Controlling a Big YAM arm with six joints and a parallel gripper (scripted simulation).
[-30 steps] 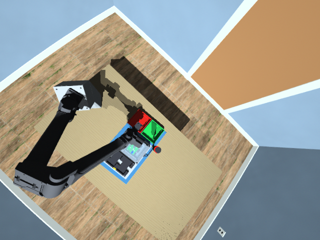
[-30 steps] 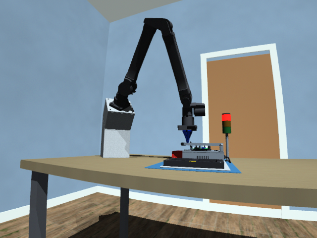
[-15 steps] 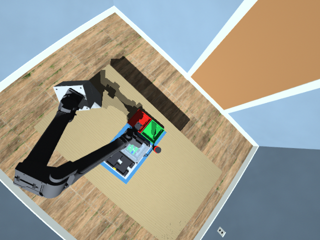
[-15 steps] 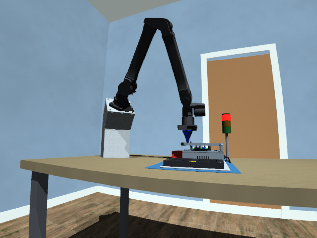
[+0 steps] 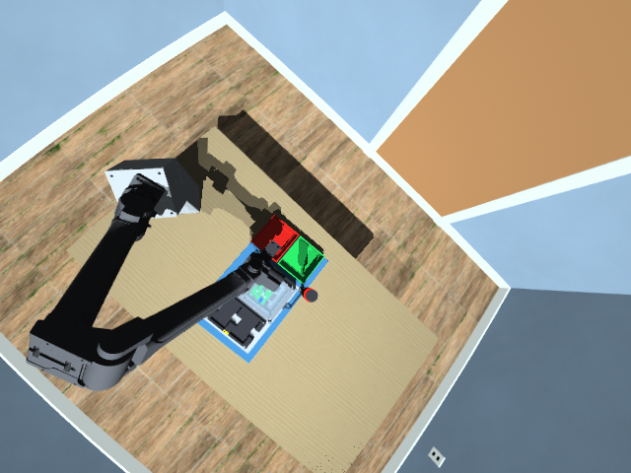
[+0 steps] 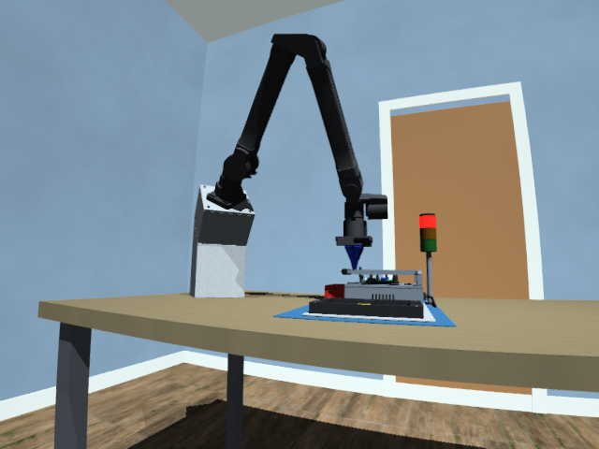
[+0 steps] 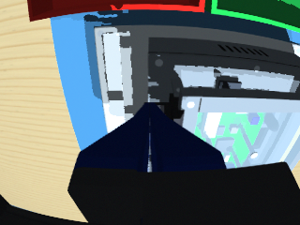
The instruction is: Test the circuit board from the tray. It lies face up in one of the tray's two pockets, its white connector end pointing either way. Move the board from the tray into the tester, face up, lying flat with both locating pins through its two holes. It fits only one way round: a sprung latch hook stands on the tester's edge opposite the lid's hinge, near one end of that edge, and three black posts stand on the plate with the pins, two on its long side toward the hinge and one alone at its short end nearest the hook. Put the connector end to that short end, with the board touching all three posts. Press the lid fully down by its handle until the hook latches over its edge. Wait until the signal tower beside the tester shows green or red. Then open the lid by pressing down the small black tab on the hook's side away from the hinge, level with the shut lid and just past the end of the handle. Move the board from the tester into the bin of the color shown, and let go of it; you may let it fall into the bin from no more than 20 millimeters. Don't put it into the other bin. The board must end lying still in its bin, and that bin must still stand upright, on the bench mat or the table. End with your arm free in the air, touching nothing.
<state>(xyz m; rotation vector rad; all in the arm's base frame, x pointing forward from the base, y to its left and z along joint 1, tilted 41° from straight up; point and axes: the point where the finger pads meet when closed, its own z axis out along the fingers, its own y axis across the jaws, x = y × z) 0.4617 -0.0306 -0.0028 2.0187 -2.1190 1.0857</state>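
Right now the black latch hook is 1 cm below my hand and 1 cm ahead of it. Round my hand: green circuit board (7 cm to the right, 6 cm ahead, 3 cm below); tester plate (7 cm to the right, 7 cm ahead, 3 cm below); tester lid (7 cm to the right, 6 cm ahead, 1 cm below).
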